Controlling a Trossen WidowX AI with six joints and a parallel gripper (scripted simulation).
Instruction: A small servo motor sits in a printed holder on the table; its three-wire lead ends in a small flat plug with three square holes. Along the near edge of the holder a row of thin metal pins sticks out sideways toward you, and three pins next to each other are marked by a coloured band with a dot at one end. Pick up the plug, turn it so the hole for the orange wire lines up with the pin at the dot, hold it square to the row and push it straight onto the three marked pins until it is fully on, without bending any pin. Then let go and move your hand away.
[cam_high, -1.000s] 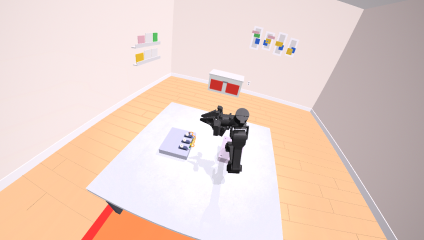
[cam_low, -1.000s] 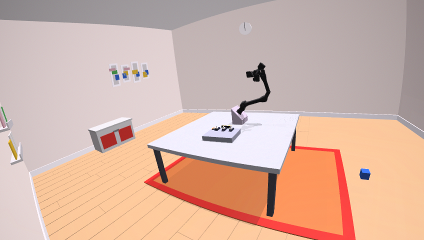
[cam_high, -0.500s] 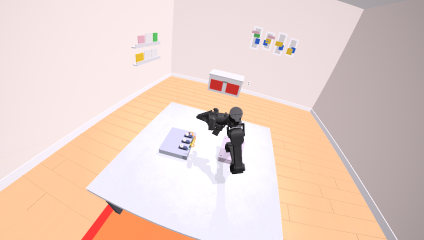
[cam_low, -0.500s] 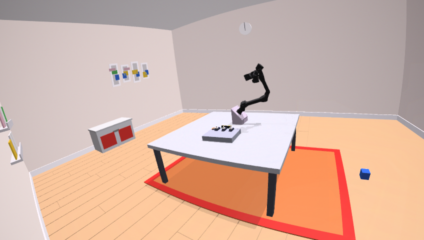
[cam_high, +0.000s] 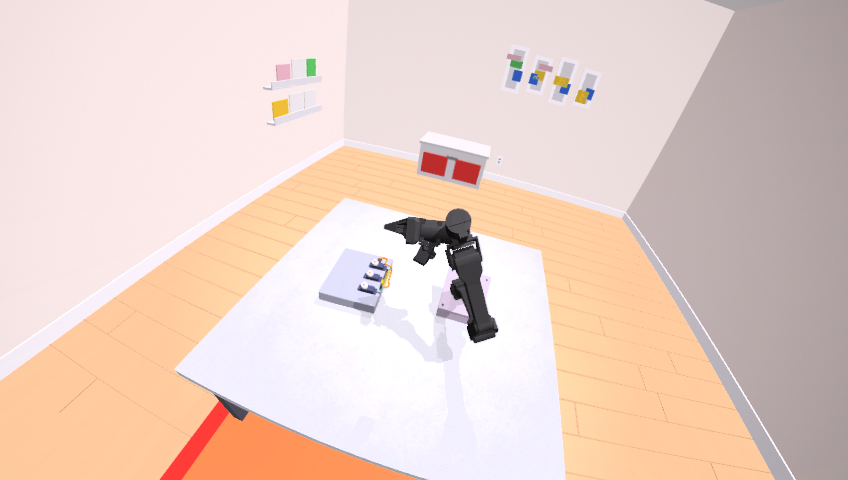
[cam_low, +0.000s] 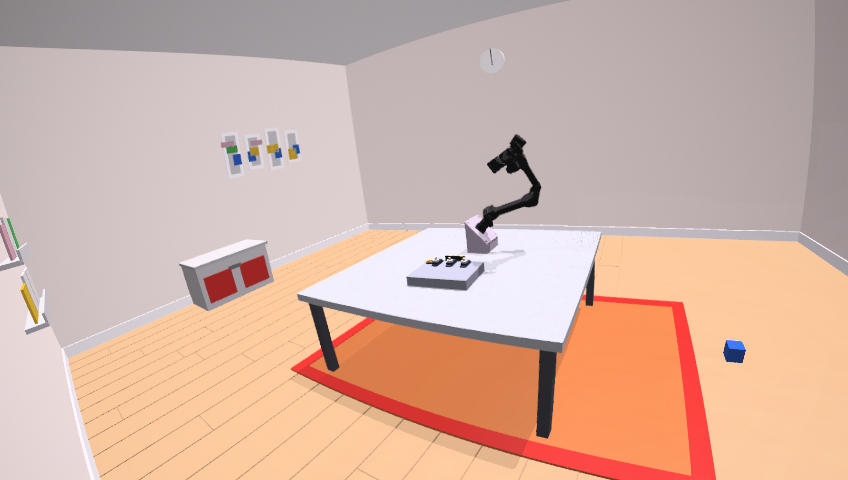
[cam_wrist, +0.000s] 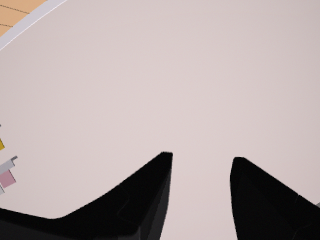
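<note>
The yellow band lies 3 cm ahead of my gripper tip, 24 cm to the right of it and 44 cm below it. From my gripper tip the other things lie so: dark dot (3 cm ahead, 24 cm to the right, 44 cm below); then green board (3 cm ahead, 27 cm to the right, 47 cm below); then grey printed holder (19 cm ahead, 28 cm to the right, 49 cm below).
</note>
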